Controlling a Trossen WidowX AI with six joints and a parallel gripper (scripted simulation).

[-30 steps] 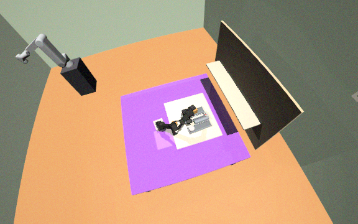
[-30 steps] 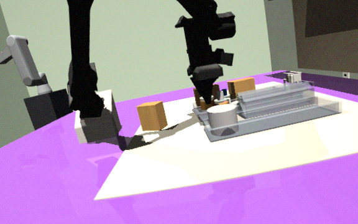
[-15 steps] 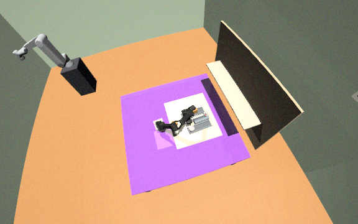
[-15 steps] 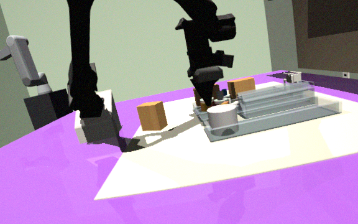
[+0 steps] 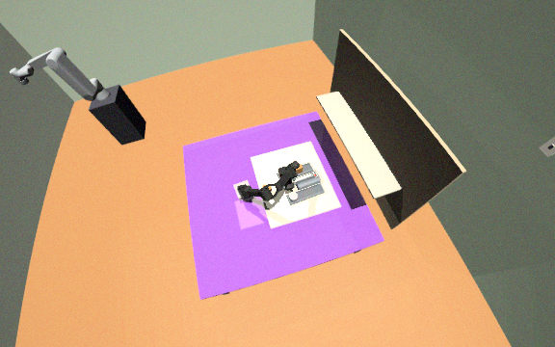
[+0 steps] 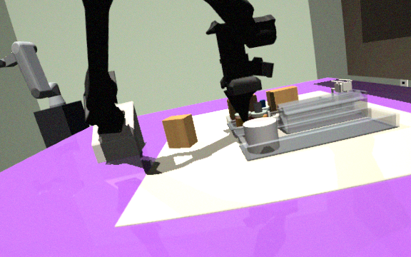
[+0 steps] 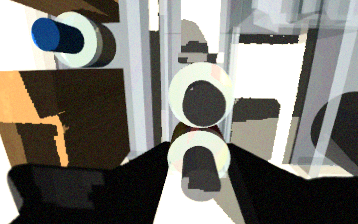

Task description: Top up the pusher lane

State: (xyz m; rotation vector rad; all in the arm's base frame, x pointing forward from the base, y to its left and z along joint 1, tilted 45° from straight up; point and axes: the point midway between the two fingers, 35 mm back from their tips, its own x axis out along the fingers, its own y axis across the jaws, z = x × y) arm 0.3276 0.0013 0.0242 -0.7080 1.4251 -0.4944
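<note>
Right now my gripper tip is 6 cm short of the grey mat, 3 cm to the right of it and 3 cm above it. Round my gripper tip: clear lane rack 14 cm ahead, 1 cm to the right, 1 cm below; then grey cylinder 12 cm to the right, 2 cm ahead; then brown box 15 cm behind, 1 cm to the right.
</note>
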